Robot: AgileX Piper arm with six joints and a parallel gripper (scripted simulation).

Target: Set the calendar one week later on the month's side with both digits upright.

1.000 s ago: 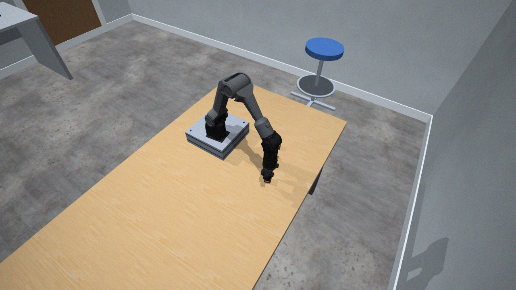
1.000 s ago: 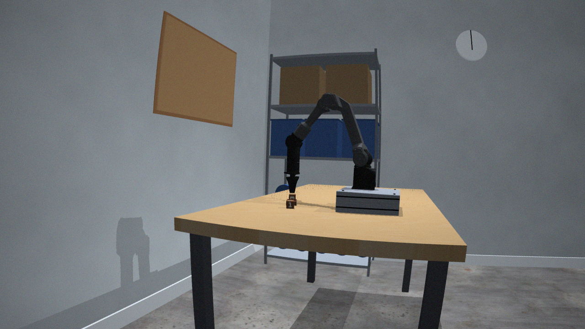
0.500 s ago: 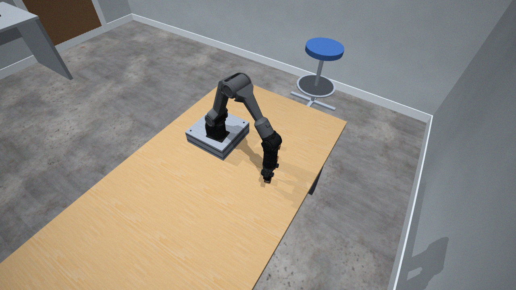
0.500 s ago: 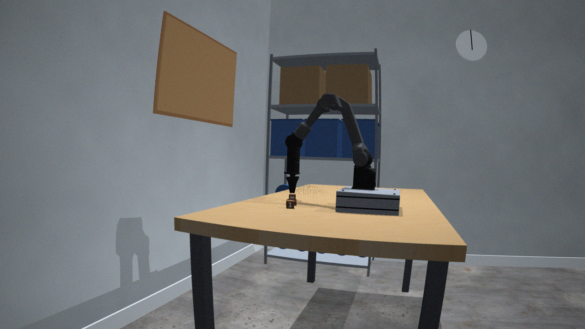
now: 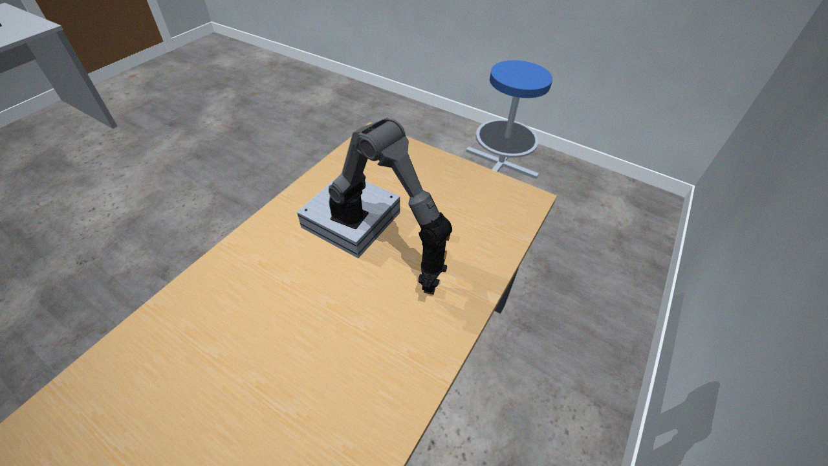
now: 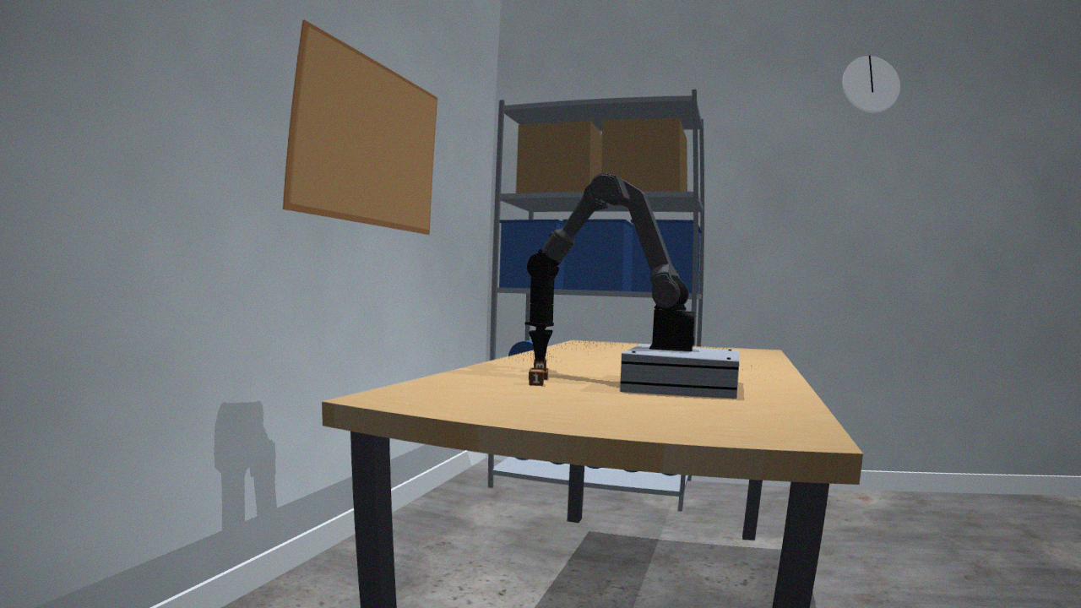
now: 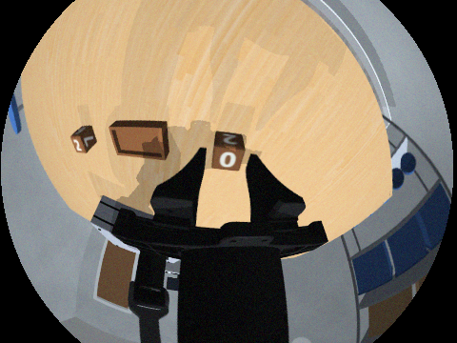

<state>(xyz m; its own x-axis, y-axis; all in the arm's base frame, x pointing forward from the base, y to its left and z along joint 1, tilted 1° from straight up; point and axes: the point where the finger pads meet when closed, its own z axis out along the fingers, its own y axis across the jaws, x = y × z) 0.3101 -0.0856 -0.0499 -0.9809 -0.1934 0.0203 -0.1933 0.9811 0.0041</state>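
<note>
The brown digit cube is 2 cm below my hand. Also, from my hand: brown tray (2 cm behind, 10 cm to the left, 2 cm below).
</note>
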